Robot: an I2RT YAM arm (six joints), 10 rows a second.
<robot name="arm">
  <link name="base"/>
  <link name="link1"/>
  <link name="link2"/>
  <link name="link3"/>
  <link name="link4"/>
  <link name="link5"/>
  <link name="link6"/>
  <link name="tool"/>
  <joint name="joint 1" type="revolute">
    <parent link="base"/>
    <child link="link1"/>
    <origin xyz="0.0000 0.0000 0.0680"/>
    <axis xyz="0 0 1"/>
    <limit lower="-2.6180" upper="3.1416"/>
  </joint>
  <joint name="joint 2" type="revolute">
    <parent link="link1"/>
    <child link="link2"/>
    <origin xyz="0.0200 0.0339 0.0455" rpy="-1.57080 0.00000 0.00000"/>
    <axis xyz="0 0 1"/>
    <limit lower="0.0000" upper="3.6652"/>
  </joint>
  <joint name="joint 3" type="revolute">
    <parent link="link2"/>
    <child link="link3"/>
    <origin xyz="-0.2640 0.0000 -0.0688" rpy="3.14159 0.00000 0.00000"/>
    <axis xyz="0 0 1"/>
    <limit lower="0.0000" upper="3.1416"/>
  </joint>
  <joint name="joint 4" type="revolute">
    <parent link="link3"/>
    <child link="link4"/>
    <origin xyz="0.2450 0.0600 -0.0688"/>
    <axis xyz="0 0 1"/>
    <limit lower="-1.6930" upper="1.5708"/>
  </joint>
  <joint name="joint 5" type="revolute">
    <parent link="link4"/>
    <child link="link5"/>
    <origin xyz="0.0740 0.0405 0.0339" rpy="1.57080 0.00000 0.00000"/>
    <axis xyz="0 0 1"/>
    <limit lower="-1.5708" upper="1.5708"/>
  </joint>
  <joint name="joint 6" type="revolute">
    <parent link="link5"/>
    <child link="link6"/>
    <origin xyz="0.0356 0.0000 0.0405" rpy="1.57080 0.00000 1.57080"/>
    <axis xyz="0 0 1"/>
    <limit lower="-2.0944" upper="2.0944"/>
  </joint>
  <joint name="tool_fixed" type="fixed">
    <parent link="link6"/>
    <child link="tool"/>
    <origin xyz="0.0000 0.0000 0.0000" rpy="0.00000 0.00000 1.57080"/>
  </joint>
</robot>
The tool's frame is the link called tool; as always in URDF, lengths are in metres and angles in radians.
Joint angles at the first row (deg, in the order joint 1, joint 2, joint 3, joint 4, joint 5, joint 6):
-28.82 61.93 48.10 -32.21 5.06 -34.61
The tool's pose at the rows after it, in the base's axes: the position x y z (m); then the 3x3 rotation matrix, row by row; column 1 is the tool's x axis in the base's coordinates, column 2 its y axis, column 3 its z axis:
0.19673 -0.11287 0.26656; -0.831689 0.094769 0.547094; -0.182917 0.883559 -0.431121; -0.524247 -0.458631 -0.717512
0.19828 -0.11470 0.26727; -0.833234 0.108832 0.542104; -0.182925 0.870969 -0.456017; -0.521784 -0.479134 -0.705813
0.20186 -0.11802 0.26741; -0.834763 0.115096 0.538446; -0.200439 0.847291 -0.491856; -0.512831 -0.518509 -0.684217
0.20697 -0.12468 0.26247; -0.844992 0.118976 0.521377; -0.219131 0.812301 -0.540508; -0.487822 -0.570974 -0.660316
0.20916 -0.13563 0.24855; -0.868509 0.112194 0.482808; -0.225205 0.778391 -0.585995; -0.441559 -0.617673 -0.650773
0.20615 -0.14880 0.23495; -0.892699 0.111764 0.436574; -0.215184 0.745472 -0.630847; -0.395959 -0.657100 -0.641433
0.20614 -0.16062 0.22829; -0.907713 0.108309 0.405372; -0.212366 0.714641 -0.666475; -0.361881 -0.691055 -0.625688
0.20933 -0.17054 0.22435; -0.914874 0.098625 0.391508; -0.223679 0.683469 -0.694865; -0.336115 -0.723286 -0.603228
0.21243 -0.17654 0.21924; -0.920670 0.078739 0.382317; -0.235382 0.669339 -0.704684; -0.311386 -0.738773 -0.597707
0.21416 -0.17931 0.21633; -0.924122 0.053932 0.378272; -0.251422 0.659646 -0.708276; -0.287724 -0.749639 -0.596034
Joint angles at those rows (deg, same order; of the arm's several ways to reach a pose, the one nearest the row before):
-28.82 62.70 48.36 -31.90 6.55 -34.39
-28.82 63.00 48.42 -30.87 7.95 -34.57
-28.82 63.72 48.36 -28.62 9.87 -35.92
-29.23 65.32 47.61 -24.86 12.54 -38.22
-30.87 67.57 45.60 -20.34 14.79 -41.36
-33.54 69.41 43.44 -16.03 16.54 -44.55
-35.53 71.44 42.85 -12.51 17.87 -47.38
-36.73 73.62 42.85 -8.82 18.83 -50.13
-37.30 75.53 42.85 -6.59 19.20 -52.10
-37.52 76.53 42.85 -5.50 19.35 -53.89

